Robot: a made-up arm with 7 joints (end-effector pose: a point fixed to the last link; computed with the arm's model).
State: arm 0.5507 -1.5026 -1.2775 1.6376 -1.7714 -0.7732 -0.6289
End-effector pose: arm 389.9 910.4 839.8 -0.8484 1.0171 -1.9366
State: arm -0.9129 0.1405 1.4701 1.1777 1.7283 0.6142 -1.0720
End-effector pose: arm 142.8 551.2 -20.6 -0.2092 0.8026 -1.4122
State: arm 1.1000 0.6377 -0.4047 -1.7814 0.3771 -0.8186 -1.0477
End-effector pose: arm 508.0 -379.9 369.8 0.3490 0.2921 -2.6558
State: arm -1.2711 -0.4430 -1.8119 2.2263 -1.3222 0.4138 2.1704
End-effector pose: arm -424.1 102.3 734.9 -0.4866 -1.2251 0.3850
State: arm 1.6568 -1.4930 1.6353 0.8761 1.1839 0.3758 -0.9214
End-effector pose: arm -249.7 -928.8 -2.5 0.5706 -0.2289 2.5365
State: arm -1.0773 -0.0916 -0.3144 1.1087 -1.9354 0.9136 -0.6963
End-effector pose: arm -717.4 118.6 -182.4 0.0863 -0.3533 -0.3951
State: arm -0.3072 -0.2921 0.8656 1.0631 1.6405 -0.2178 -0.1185
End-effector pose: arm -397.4 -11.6 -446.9 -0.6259 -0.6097 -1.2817
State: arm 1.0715 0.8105 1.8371 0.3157 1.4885 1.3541 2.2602
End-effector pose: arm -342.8 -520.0 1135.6 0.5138 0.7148 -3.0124
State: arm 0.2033 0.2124 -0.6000 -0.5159 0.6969 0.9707 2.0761
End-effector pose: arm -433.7 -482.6 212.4 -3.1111 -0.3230 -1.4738
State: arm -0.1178 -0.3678 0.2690 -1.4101 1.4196 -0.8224 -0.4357
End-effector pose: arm 543.8 -309.5 124.6 -0.0002 0.4069 2.8165
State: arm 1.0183 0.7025 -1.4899 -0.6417 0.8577 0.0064 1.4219
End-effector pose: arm 450.9 -969.0 1258.2 1.8031 0.1320 1.4635
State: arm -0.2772 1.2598 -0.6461 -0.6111 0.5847 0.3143 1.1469
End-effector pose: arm 445.9 -729.9 -355.0 -1.9460 -1.2278 -1.0792
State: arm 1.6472 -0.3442 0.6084 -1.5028 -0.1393 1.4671 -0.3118
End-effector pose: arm 94.3 -565.2 -213.9 -2.1101 -0.7982 1.8247
